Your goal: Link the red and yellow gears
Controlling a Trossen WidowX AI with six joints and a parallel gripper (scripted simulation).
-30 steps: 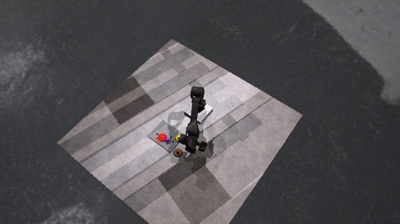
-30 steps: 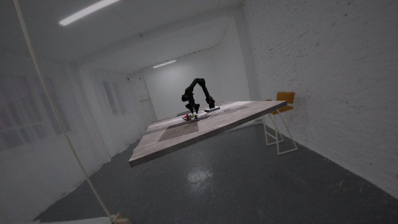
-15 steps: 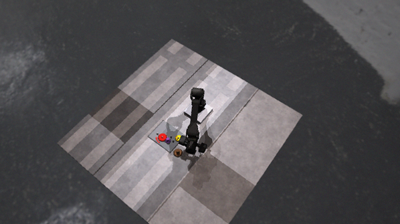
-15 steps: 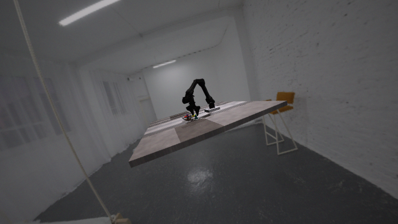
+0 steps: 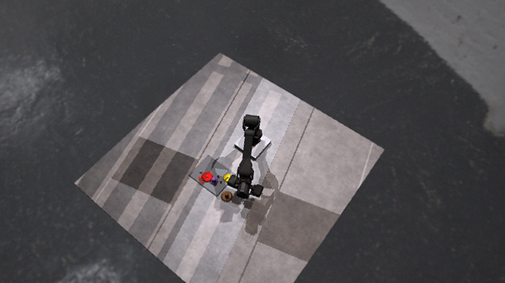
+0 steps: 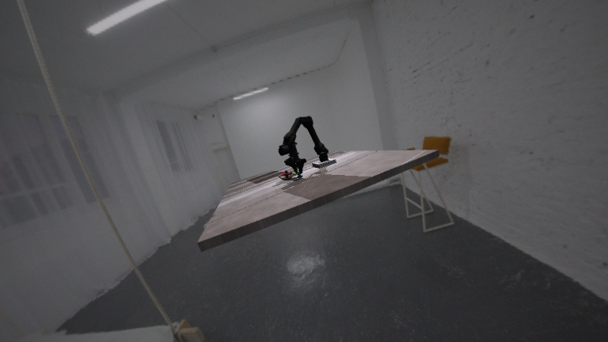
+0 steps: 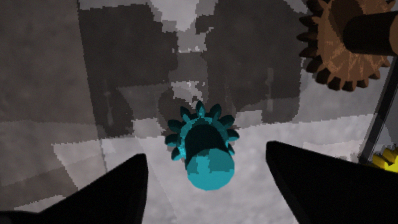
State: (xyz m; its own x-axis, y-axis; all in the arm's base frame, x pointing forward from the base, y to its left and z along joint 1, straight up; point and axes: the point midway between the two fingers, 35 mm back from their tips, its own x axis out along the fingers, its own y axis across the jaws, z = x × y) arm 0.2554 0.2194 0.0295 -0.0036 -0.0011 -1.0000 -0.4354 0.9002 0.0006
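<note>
The purple gear lies 170 mm to the right of my gripper tip and 80 mm ahead of it. Round my gripper tip: teal gear 10 mm below; then brown gear 90 mm ahead, 60 mm to the right, 10 mm below; then white arrow 110 mm to the right, 20 mm below, 10 mm behind.
</note>
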